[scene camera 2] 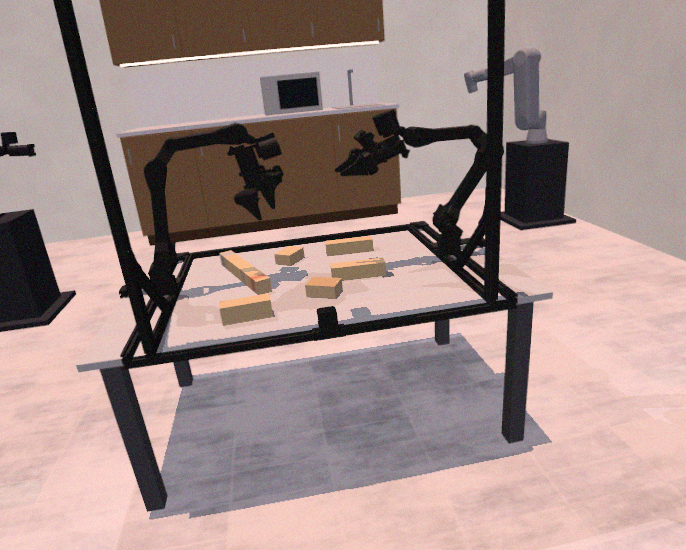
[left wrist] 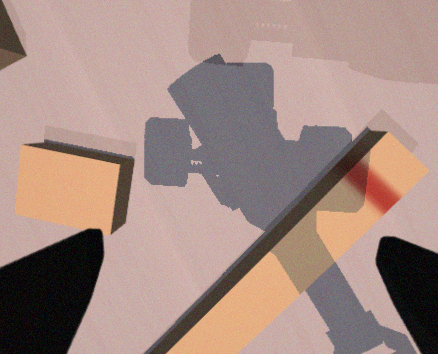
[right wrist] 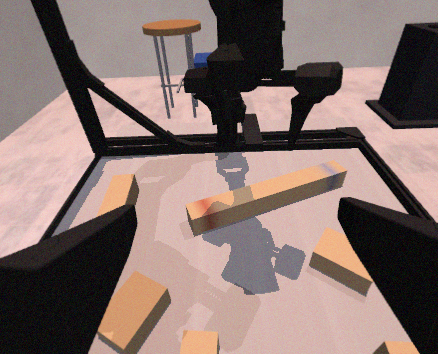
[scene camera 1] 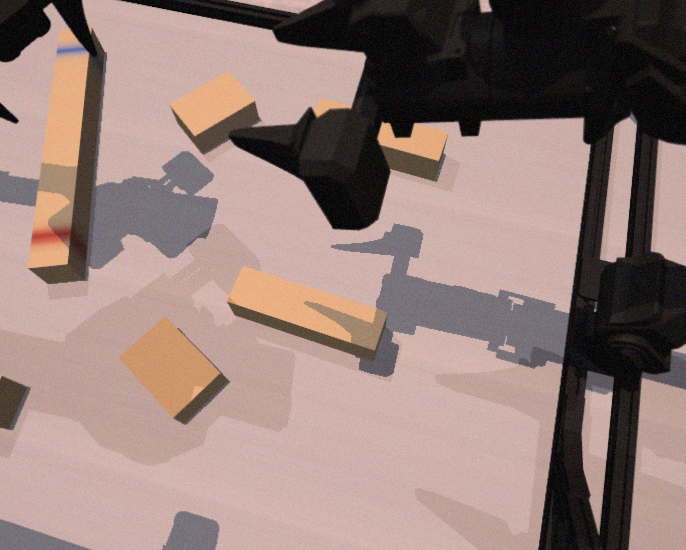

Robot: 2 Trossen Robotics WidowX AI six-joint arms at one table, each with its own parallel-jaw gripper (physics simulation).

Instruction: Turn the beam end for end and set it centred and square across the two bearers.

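Places are measured from the left arm's base along level axes (x ahead, y left, z up), in centimetres.
Where they show: left gripper, between the fingertips: (scene camera 2: 267, 214) (left wrist: 243, 246) (right wrist: 257, 145) (scene camera 1: 55, 87); right gripper, between the fingertips: (scene camera 2: 337, 172) (right wrist: 237, 210) (scene camera 1: 254, 84); left arm's base, origin of its link: (scene camera 2: 165, 291); right arm's base, origin of its link: (scene camera 2: 449, 251) (scene camera 1: 607, 345).
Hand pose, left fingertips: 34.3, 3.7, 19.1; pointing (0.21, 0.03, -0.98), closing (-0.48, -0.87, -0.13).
Note:
Things, the pixels of their top centre, and the offset from my left fingertips, as dx, dy, dz.
- long beam, centre of its top: (left wrist: 248, 308) (scene camera 1: 62, 134) (right wrist: 271, 186) (scene camera 2: 242, 264) -10.4, +4.9, -16.6
- longer block, centre of its top: (right wrist: 116, 194) (scene camera 2: 244, 300) -8.7, -27.0, -16.0
The long beam (scene camera 1: 62, 131) (scene camera 2: 243, 269) (left wrist: 260, 295) (right wrist: 280, 192) lies flat on the table, with a red band near one end and a blue band near the other. Two low wooden blocks, one (scene camera 1: 309, 309) (scene camera 2: 357, 268) in front of the other (scene camera 1: 412, 143) (scene camera 2: 349, 246), lie roughly parallel; I cannot tell whether they are the bearers. My left gripper (scene camera 1: 55, 85) (scene camera 2: 265, 211) (left wrist: 243, 246) is open and empty, pointing down high above the beam. My right gripper (scene camera 1: 252, 83) (scene camera 2: 340, 171) (right wrist: 237, 210) is open and empty, raised high above the table.
A short block (scene camera 1: 214, 108) (scene camera 2: 289, 255) (left wrist: 67, 190) (right wrist: 340, 260) lies right of the beam. Another short block (scene camera 1: 171, 366) (scene camera 2: 323, 287) (right wrist: 135, 310) and a longer block (scene camera 2: 246, 309) (right wrist: 117, 192) lie nearer the front in scene camera 2. A black frame (scene camera 2: 240, 343) edges the table.

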